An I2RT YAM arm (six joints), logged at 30 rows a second.
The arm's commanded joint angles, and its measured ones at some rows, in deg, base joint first. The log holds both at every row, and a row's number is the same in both.
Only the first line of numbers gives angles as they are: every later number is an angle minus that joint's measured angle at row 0.
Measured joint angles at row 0:
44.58, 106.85, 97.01, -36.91, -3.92, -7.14
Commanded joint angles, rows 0 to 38:
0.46, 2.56, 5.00, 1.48, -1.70, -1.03
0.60, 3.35, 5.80, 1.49, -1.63, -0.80
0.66, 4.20, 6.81, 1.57, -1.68, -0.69
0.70, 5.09, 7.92, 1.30, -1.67, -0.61
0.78, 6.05, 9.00, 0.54, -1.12, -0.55
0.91, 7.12, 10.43, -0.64, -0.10, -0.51
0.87, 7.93, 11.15, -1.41, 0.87, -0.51
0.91, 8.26, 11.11, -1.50, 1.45, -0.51
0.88, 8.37, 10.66, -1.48, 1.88, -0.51
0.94, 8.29, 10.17, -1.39, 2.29, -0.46
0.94, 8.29, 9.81, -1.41, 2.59, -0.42
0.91, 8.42, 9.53, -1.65, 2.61, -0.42
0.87, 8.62, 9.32, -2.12, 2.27, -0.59
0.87, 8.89, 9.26, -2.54, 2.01, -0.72
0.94, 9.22, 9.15, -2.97, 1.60, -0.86
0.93, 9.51, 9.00, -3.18, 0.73, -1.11
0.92, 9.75, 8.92, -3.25, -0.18, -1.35
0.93, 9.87, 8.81, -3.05, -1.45, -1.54
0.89, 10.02, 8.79, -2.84, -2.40, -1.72
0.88, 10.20, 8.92, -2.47, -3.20, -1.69
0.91, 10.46, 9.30, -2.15, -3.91, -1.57
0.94, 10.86, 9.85, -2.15, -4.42, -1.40
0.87, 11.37, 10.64, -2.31, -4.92, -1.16
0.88, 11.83, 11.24, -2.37, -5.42, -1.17
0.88, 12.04, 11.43, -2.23, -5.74, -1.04
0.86, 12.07, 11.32, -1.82, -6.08, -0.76
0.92, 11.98, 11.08, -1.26, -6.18, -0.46
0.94, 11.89, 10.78, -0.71, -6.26, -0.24
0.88, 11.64, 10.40, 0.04, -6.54, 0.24
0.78, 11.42, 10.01, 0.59, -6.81, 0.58
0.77, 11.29, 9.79, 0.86, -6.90, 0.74
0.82, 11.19, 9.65, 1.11, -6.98, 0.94
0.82, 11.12, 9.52, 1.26, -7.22, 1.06
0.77, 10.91, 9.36, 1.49, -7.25, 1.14
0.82, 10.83, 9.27, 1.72, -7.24, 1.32
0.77, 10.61, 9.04, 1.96, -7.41, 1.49
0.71, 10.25, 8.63, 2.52, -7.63, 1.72
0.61, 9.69, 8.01, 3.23, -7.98, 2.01
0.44, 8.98, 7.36, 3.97, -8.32, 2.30
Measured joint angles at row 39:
0.46, 11.60, 8.66, 1.38, -6.43, 1.71
